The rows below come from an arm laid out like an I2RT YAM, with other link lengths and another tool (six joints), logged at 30 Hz.
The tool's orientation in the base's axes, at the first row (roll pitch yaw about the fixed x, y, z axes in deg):
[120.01 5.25 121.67]
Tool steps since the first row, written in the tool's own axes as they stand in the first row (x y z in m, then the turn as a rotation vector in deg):
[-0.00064 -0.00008 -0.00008 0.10 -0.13 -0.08]
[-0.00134 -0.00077 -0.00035 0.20 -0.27 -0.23]
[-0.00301 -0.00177 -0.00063 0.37 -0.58 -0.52]
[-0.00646 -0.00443 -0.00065 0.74 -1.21 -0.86]
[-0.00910 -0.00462 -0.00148 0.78 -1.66 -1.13]
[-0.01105 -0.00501 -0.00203 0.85 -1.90 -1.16]
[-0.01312 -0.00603 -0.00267 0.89 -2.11 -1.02]
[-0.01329 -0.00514 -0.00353 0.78 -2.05 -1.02]
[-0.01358 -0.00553 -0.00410 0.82 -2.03 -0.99]
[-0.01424 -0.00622 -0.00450 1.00 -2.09 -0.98]
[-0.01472 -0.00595 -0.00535 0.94 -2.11 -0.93]
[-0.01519 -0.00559 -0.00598 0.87 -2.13 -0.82]
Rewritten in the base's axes. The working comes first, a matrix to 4 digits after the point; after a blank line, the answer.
The tool's axes in the first row as the columns of a matrix, in the base's axes (used below as rounded here):
[-0.5228 0.3841 0.7610]
[0.8475 0.3300 0.4157]
[-0.0915 0.8623 -0.4981]

[0.00024 -0.00060 0.00003 -0.16 0.01 -0.08]
[0.00014 -0.00154 -0.00037 -0.38 -0.02 -0.14]
[0.00041 -0.00340 -0.00094 -0.81 -0.09 -0.27]
[0.00118 -0.00721 -0.00291 -1.51 -0.13 -0.68]
[0.00186 -0.00985 -0.00241 -1.91 -0.36 -0.94]
[0.00231 -0.01186 -0.00230 -2.06 -0.39 -1.14]
[0.00251 -0.01422 -0.00267 -2.05 -0.37 -1.39]
[0.00229 -0.01443 -0.00146 -1.97 -0.44 -1.33]
[0.00186 -0.01504 -0.00148 -1.96 -0.39 -1.33]
[0.00163 -0.01599 -0.00182 -2.07 -0.25 -1.41]
[0.00134 -0.01666 -0.00112 -2.01 -0.29 -1.44]
[0.00124 -0.01720 -0.00045 -1.90 -0.31 -1.51]

